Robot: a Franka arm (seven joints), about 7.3 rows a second.
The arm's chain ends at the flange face. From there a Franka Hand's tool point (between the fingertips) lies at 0.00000 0.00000 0.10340 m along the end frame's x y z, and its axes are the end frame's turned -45 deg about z.
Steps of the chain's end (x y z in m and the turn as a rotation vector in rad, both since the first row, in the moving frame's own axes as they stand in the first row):
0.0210, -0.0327, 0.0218, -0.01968, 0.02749, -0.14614
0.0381, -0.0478, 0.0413, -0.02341, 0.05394, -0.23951
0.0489, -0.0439, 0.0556, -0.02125, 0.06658, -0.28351
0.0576, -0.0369, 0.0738, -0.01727, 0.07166, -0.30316
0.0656, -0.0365, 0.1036, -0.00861, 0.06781, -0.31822
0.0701, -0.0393, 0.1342, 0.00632, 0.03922, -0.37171
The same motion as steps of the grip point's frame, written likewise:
0.0388, -0.0049, 0.0217, -0.03335, 0.00552, -0.14614
0.0636, -0.0015, 0.0411, -0.05469, 0.02159, -0.23951
0.0698, 0.0094, 0.0553, -0.06211, 0.03205, -0.28351
0.0717, 0.0204, 0.0735, -0.06288, 0.03846, -0.30316
0.0773, 0.0254, 0.1034, -0.05404, 0.04186, -0.31822
0.0811, 0.0235, 0.1341, -0.02326, 0.03220, -0.37171

